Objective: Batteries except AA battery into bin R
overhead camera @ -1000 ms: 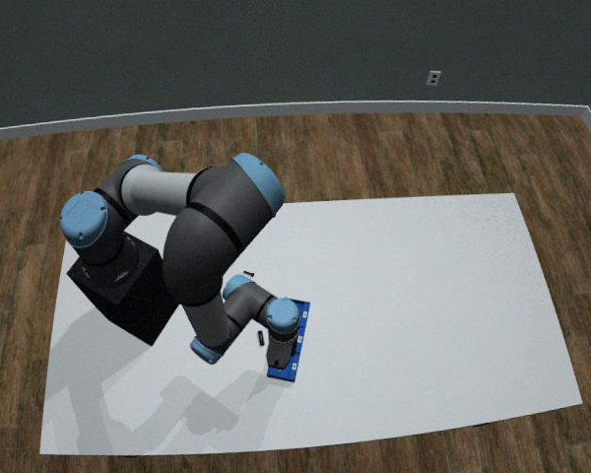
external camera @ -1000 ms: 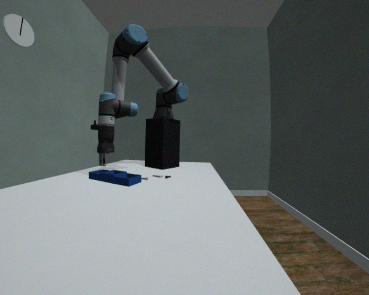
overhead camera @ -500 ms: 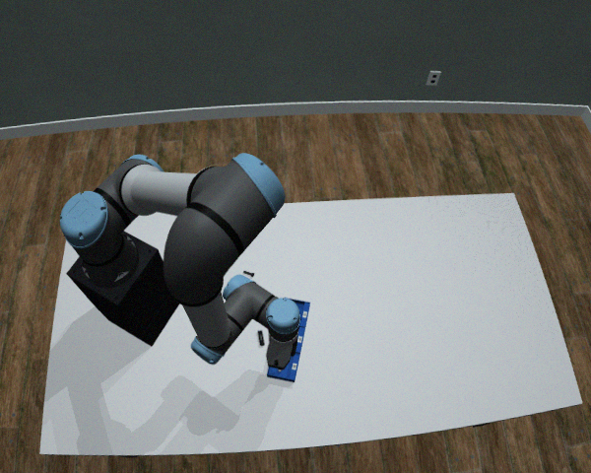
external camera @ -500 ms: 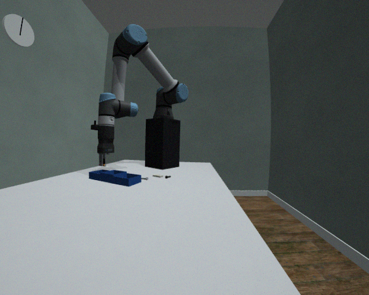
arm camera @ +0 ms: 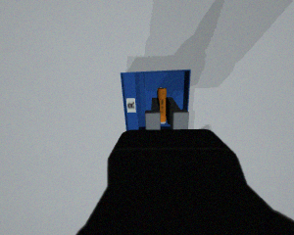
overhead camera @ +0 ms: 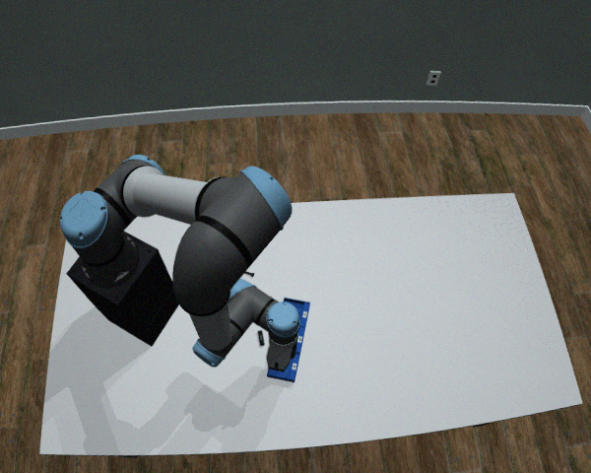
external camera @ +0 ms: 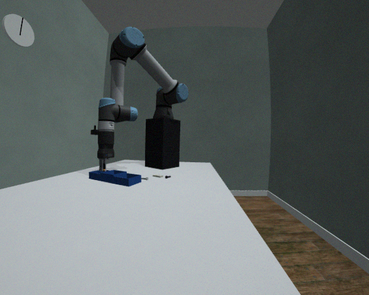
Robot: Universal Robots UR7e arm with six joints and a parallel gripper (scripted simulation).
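Now: hand 1 cm above the orange battery. From my hand the other things lie so: silver bolt (21 cm to the left, 5 cm below, 5 cm behind); dotted piece (24 cm to the left, 14 cm behind, 5 cm below); blue three-compartment bin tray (8 cm to the left, 3 cm below, 2 cm ahead).
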